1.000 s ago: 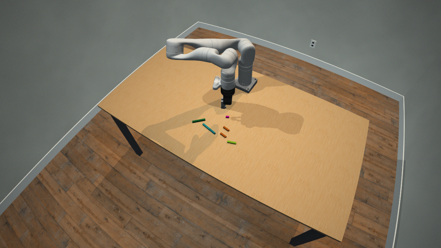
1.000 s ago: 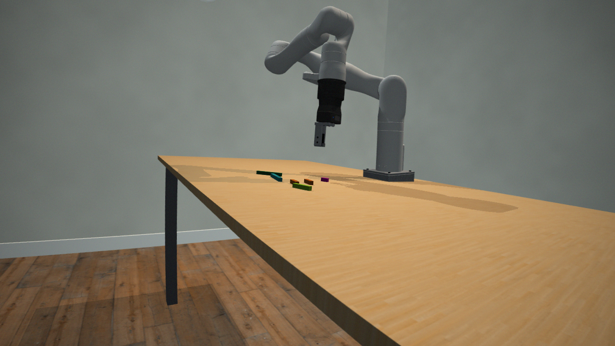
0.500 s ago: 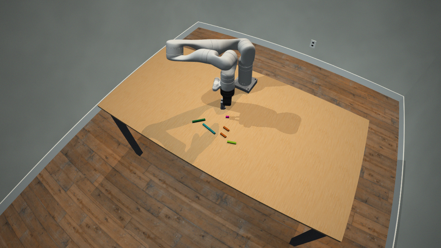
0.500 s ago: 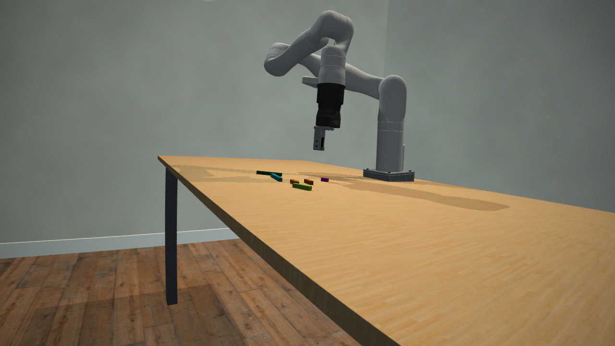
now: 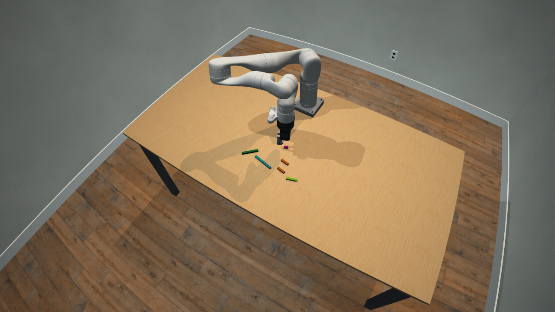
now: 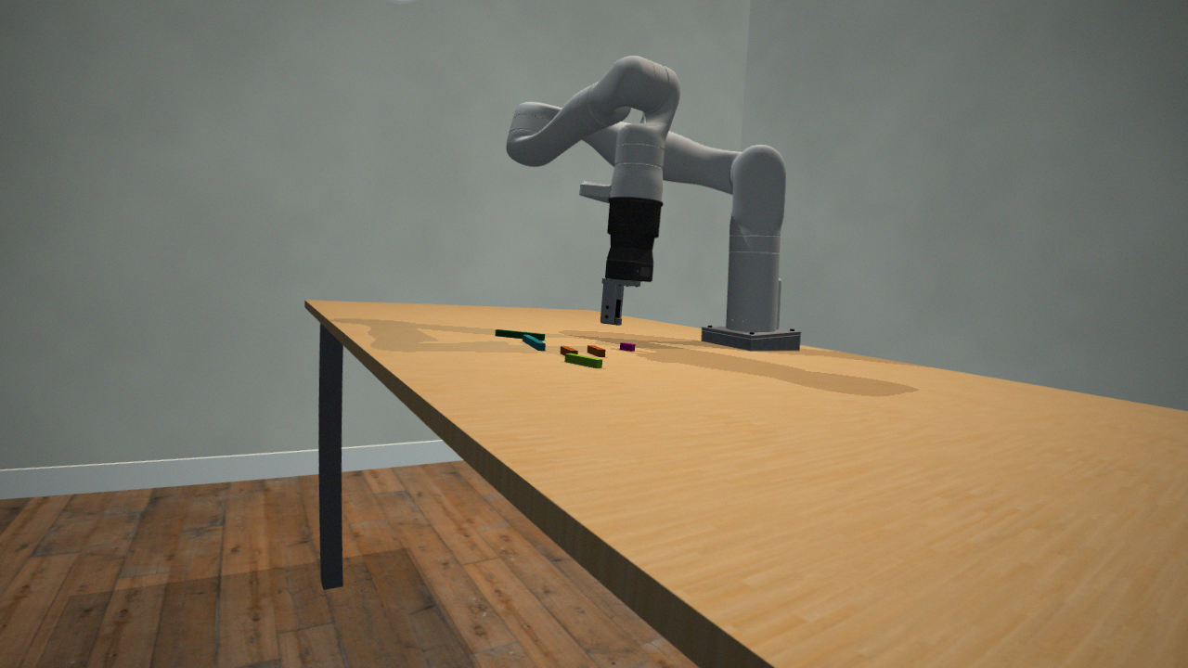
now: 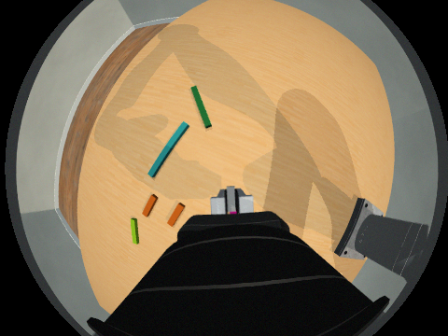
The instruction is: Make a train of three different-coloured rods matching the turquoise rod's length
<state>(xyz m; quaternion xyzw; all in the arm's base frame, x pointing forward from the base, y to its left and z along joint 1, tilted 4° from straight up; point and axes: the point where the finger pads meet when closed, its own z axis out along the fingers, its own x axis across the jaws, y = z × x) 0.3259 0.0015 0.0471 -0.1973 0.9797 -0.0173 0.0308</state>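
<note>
My gripper is now 1 cm past the magenta rod, 3 cm to the right of it and 5 cm above it. Also, from my hand: green rod 9 cm ahead, 11 cm to the right, 5 cm below; then grey rod 2 cm below; then turquoise rod 11 cm ahead, 3 cm to the right, 5 cm below.
</note>
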